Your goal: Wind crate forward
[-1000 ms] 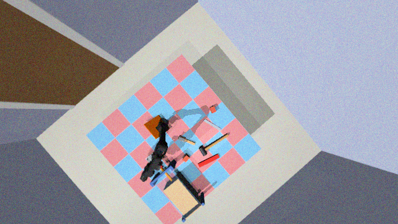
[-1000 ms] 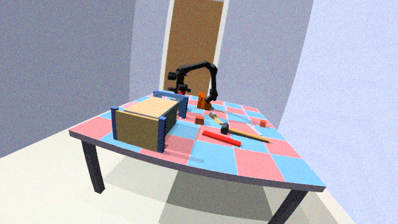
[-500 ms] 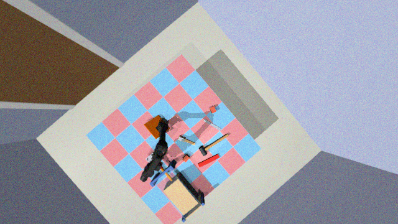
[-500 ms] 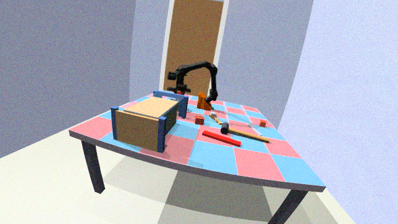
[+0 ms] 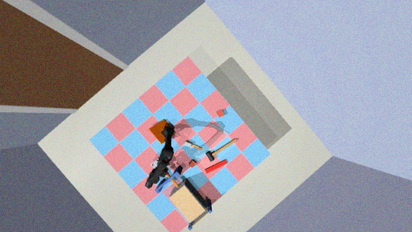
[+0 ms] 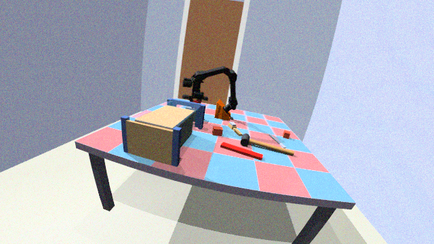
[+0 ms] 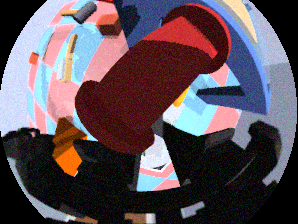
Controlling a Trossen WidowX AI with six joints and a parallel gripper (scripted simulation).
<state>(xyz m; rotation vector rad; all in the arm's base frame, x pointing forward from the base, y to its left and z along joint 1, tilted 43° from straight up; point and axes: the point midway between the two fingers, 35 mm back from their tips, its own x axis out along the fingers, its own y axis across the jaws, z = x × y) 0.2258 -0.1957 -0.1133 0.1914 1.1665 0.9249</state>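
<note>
Right now the dark red knob is 4 cm ahead of my gripper tip, 3 cm to the left of it and 5 cm above it. From my gripper tip the other things lie so: winch: 6 cm behind, 3 cm to the right, 6 cm below; then blue steel frame: 12 cm ahead, 2 cm to the right, 2 cm above; then brush: 3 cm ahead, 33 cm to the left, 7 cm below.
</note>
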